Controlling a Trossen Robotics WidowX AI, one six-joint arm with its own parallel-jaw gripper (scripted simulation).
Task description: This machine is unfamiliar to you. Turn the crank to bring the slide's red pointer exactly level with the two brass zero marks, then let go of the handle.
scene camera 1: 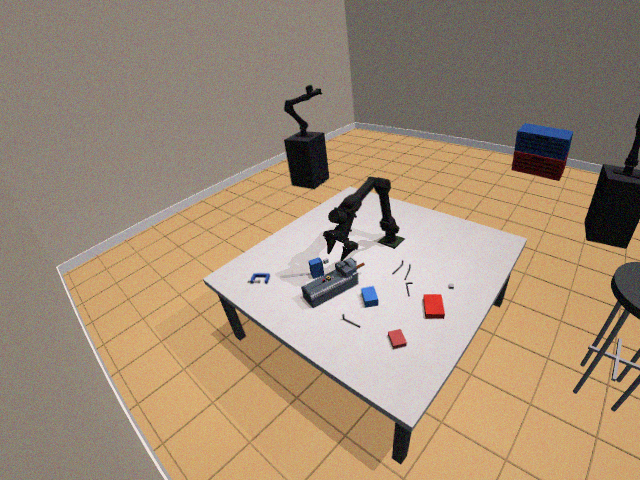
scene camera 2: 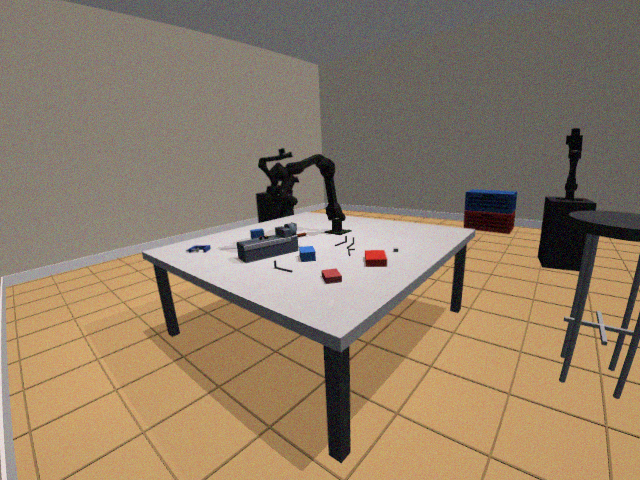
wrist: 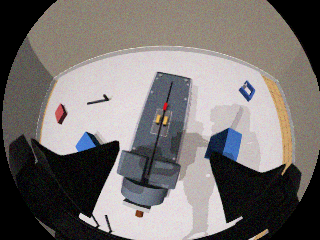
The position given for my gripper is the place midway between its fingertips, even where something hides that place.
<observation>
My gripper (wrist: 167, 153) is open and holds nothing. Further things: a blue block (wrist: 227, 142) and a grey slide machine (wrist: 150, 169).
</observation>
